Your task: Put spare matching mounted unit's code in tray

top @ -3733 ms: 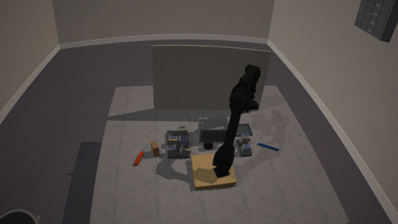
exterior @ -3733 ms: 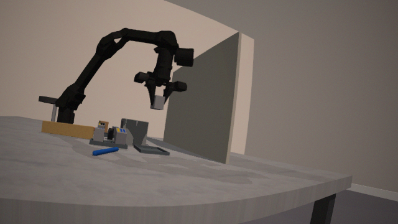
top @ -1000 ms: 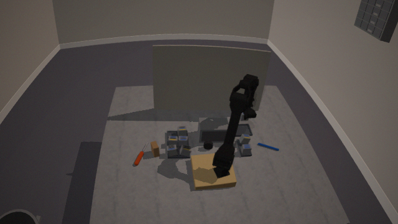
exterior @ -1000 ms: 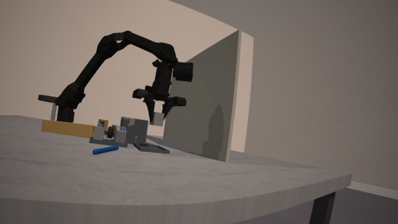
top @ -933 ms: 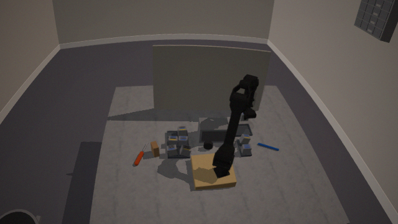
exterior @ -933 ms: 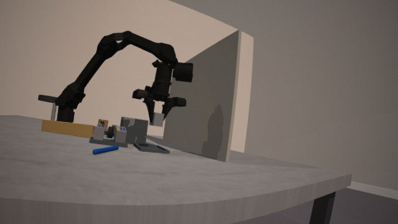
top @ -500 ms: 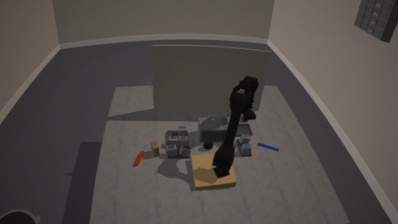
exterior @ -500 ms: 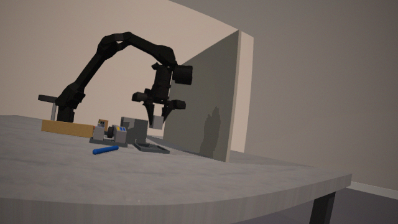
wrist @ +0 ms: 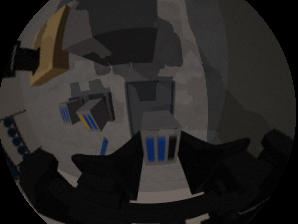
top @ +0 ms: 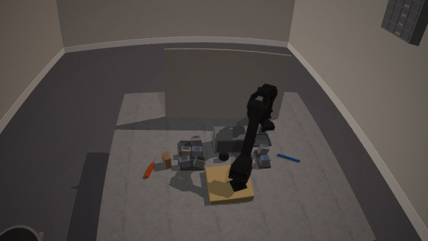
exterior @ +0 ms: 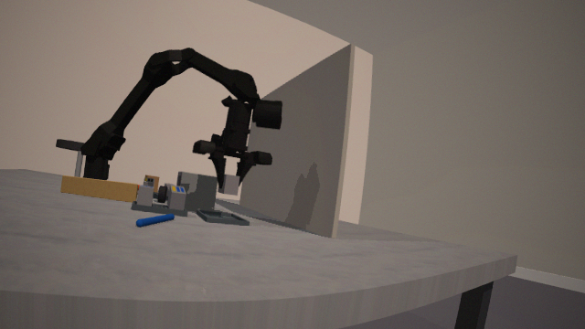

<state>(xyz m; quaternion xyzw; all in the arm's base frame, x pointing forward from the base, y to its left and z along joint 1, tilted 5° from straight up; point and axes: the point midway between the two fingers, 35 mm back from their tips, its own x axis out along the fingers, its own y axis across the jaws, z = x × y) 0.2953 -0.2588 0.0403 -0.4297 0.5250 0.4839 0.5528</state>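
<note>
The dark tray lies 7 cm below my gripper tip and 1 cm behind it. Round my gripper tip: grey mounted unit (20 cm to the left, 2 cm below); then blue pen (19 cm behind, 10 cm to the right, 7 cm below); then grey spare unit (2 cm above).
</note>
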